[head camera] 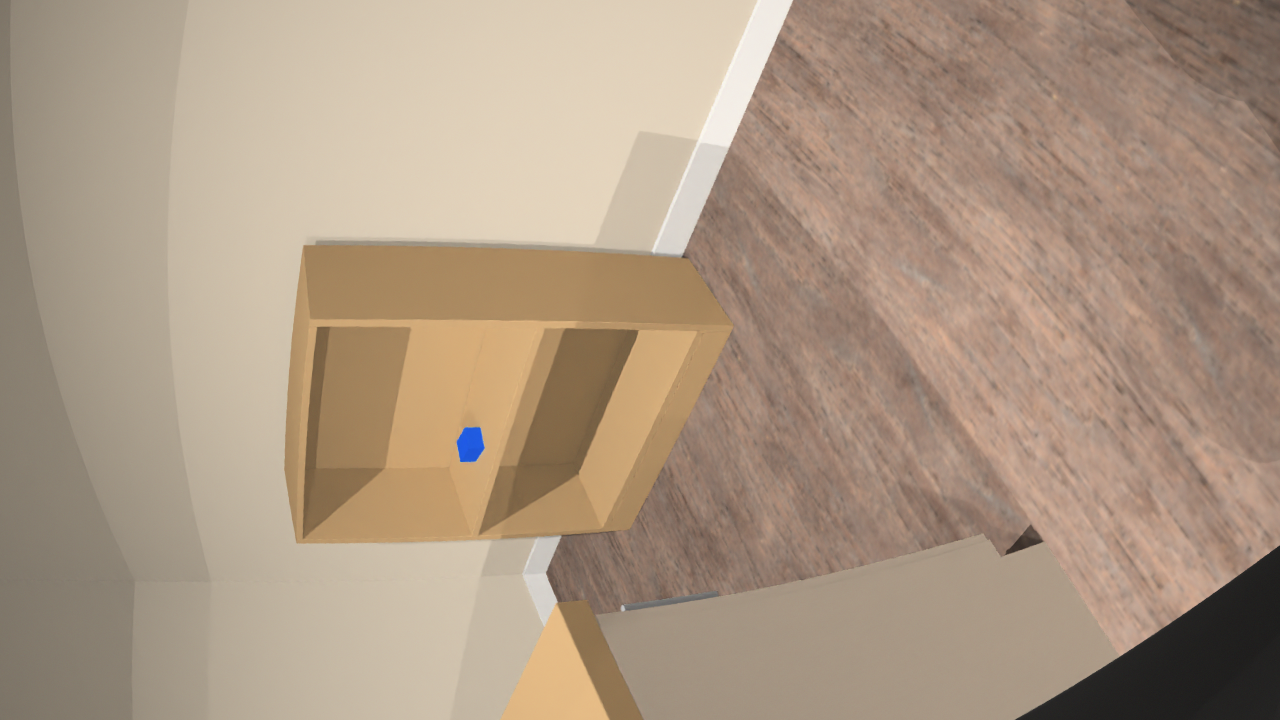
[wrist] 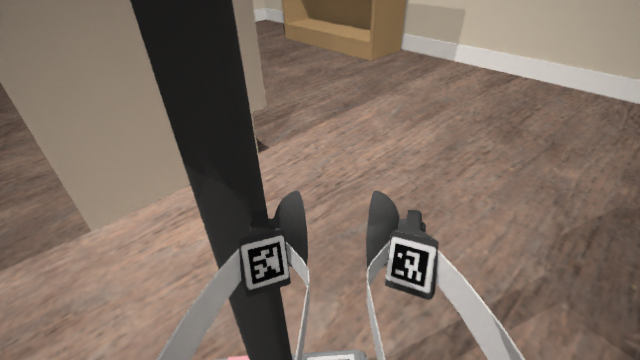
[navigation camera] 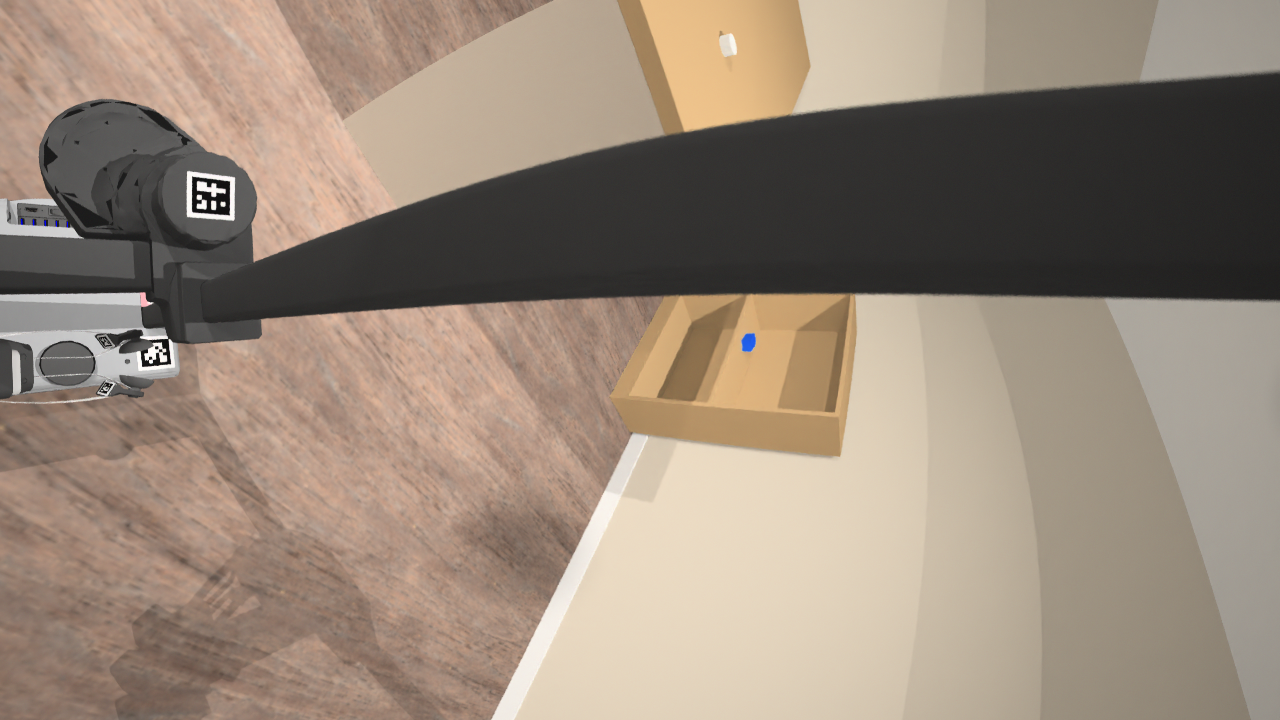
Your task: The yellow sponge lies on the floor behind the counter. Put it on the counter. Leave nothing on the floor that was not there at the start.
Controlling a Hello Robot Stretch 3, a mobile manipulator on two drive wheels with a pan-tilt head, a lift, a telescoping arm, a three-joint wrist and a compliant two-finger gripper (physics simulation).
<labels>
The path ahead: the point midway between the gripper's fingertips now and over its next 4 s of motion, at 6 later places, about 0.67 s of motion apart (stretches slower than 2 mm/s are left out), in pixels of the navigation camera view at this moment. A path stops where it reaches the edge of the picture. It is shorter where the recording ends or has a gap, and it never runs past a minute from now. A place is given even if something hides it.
The gripper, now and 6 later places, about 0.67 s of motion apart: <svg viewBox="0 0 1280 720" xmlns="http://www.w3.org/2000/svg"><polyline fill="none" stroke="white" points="151,363 155,392 162,441 171,488 181,533 192,576 204,616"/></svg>
</labels>
